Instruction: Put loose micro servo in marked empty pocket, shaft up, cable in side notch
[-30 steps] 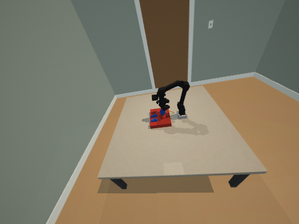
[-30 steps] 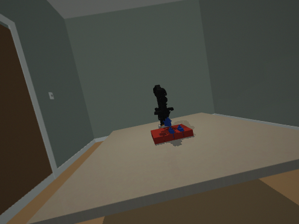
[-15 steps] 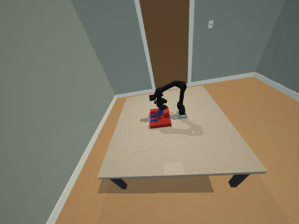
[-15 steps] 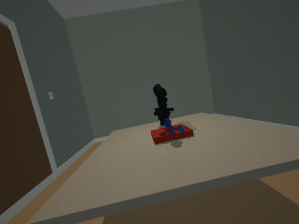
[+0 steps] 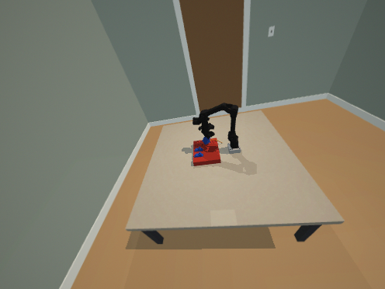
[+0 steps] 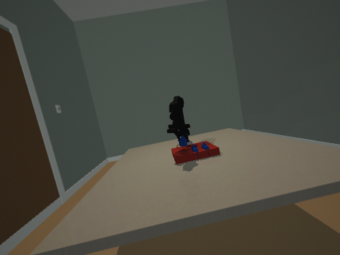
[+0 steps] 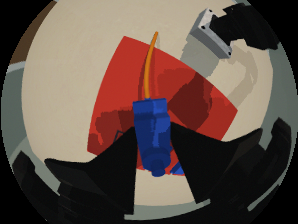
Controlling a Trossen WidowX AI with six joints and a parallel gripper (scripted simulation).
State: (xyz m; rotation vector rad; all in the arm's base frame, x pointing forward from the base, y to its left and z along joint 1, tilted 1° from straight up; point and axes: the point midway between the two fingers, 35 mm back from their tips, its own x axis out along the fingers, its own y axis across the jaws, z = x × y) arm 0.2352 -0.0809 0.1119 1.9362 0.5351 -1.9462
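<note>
My gripper tip is now 10 cm above the red deck, 7 cm to the right of it and 1 cm past it.
</note>
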